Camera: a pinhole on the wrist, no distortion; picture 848 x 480 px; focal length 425.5 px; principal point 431.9 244.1 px. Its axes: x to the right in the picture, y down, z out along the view. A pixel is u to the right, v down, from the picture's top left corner.
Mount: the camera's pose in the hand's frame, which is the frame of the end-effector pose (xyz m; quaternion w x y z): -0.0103 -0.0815 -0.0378 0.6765 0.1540 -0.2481 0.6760
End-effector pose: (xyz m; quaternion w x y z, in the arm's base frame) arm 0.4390 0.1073 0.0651 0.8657 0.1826 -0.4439 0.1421
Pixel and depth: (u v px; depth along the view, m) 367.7 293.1 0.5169
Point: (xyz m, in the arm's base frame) 0.2936 -0.4347 0.0595
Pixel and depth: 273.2 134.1 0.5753
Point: 0.4715 -0.5556 0.1979
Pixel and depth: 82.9 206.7 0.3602
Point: 0.5712 -0.4099 0.0100
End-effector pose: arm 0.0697 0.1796 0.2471 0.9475 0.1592 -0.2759 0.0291
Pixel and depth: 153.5 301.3 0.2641
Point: 0.0184 -0.1936 0.1691
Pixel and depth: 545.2 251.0 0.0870
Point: 0.0413 0.0619 0.2406
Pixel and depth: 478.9 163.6 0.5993
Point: -0.1215 -0.3207 0.5640
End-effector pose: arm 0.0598 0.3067 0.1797 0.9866 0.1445 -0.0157 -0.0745
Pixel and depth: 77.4 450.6 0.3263
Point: -0.2085 -0.1369 0.1017
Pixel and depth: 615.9 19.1 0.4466
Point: 0.1686 -0.0123 0.5798
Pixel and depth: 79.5 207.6 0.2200
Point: -0.0060 -0.0408 0.1236
